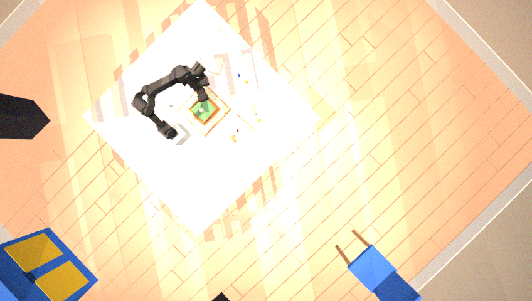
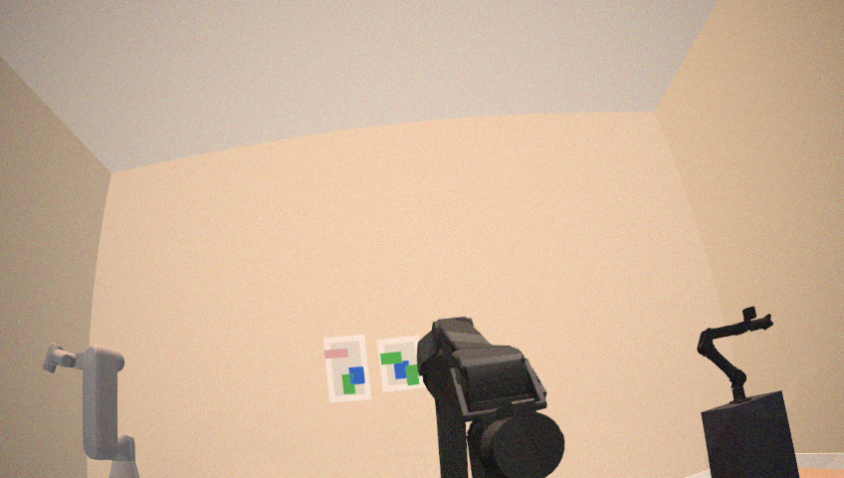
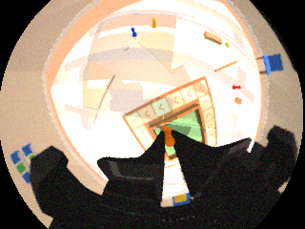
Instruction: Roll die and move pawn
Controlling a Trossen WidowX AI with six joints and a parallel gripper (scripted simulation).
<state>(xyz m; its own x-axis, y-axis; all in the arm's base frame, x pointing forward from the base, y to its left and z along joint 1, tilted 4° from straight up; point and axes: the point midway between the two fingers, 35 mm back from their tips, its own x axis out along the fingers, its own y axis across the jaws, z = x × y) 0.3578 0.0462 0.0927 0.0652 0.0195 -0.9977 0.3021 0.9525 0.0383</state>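
My gripper tip is now 9 cm past the green dice tray, 4 cm to the left of it and 11 cm above it. From my gripper tip the other things lie so: blue pawn: 27 cm ahead, 3 cm to the right, 10 cm below; red pawn: 1 cm behind, 32 cm to the right, 10 cm below.
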